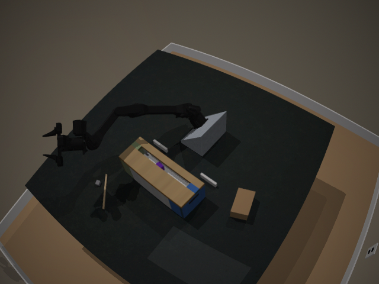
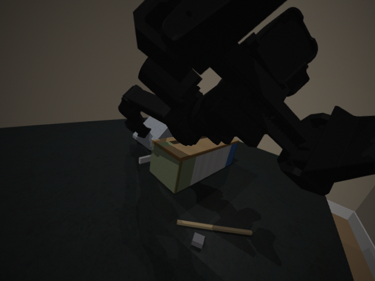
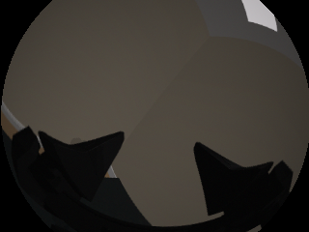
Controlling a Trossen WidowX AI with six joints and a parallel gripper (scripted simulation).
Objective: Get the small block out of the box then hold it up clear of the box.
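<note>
Right now the purple block is 320 mm behind my gripper tip, 390 mm to the left of it and 260 mm below it. Round my gripper tip: long box (330 mm behind, 420 mm to the left, 280 mm below); wooden stick (90 mm behind, 200 mm to the left, 340 mm below); grey cube (110 mm behind, 140 mm to the left, 340 mm below).
</note>
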